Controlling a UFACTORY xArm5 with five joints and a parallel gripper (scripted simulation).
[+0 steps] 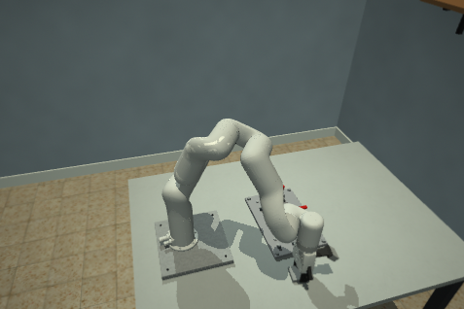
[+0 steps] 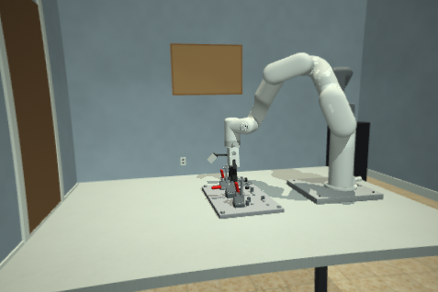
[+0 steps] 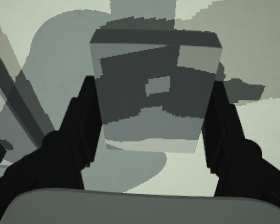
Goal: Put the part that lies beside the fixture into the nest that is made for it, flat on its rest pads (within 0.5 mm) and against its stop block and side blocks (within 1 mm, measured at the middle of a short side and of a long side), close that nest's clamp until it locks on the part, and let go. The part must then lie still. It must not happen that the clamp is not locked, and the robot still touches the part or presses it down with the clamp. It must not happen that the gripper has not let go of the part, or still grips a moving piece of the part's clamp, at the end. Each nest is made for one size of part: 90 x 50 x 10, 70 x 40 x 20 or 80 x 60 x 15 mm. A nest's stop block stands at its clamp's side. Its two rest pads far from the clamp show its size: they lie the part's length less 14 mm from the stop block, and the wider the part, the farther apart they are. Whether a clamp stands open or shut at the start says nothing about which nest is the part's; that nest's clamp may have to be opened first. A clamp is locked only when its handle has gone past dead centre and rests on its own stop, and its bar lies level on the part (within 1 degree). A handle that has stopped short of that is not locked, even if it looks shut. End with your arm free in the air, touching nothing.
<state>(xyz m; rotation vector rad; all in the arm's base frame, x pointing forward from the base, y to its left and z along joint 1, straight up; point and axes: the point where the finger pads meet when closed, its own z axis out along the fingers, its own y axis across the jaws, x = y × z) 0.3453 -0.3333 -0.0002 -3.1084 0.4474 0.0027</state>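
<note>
Right now my hand is 1 cm above the grey part. Round my hand: grey fixture plate 25 cm to the left, 9 cm ahead, 1 cm below.
</note>
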